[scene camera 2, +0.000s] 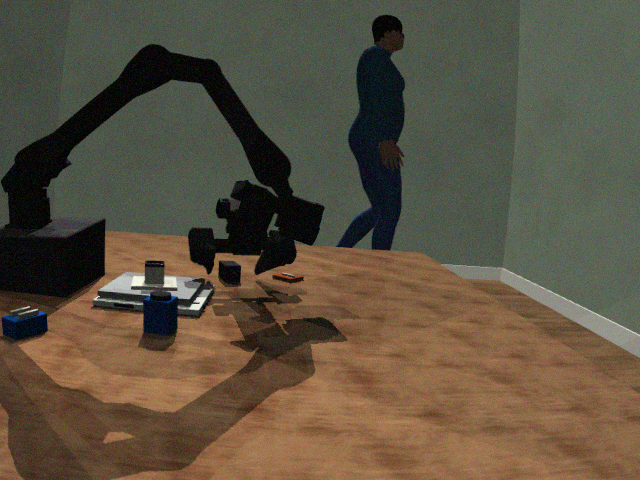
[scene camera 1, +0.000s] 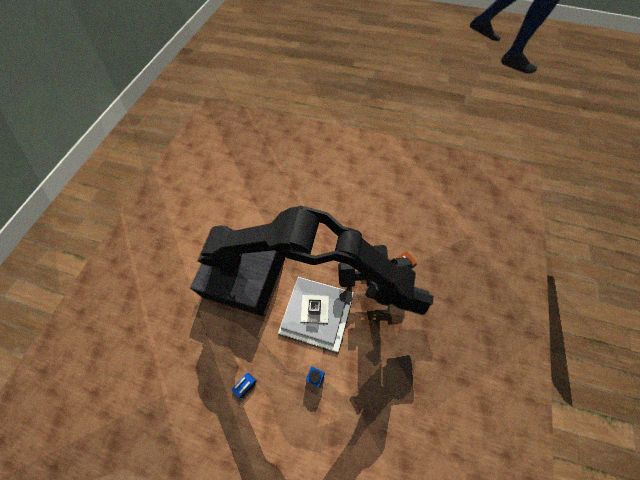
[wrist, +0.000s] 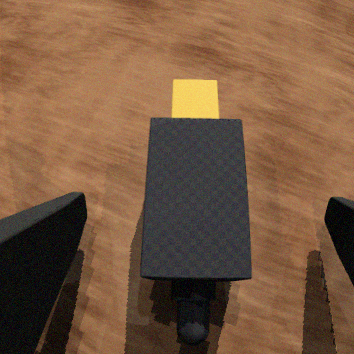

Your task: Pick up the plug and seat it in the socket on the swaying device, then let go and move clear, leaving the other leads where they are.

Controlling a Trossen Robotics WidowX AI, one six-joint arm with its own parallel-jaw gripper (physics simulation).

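Note:
The plug (scene camera 2: 229,272) (wrist: 196,200), a black block with a yellow tip and a short dark cable stub, lies on the table. My gripper (scene camera 2: 233,271) (wrist: 209,207) is open and empty. In the wrist view the plug lies between the two fingers, with a gap on each side; the fingertips look to be above the table. In scene camera 1 the arm hides the plug. The socket (scene camera 1: 314,305) (scene camera 2: 154,272) is a small upright grey square holder, open on top, on the pale device (scene camera 1: 292,316) (scene camera 2: 118,285) between the arm's base and the gripper.
A blue connector with two pale bars (scene camera 1: 243,385) (scene camera 2: 24,325) and a blue block with a round dark top (scene camera 1: 315,376) (scene camera 2: 160,315) stand in front of the device. A flat orange connector (scene camera 1: 408,258) (scene camera 2: 287,277) lies beyond the gripper. A person (scene camera 2: 379,118) stands behind the table.

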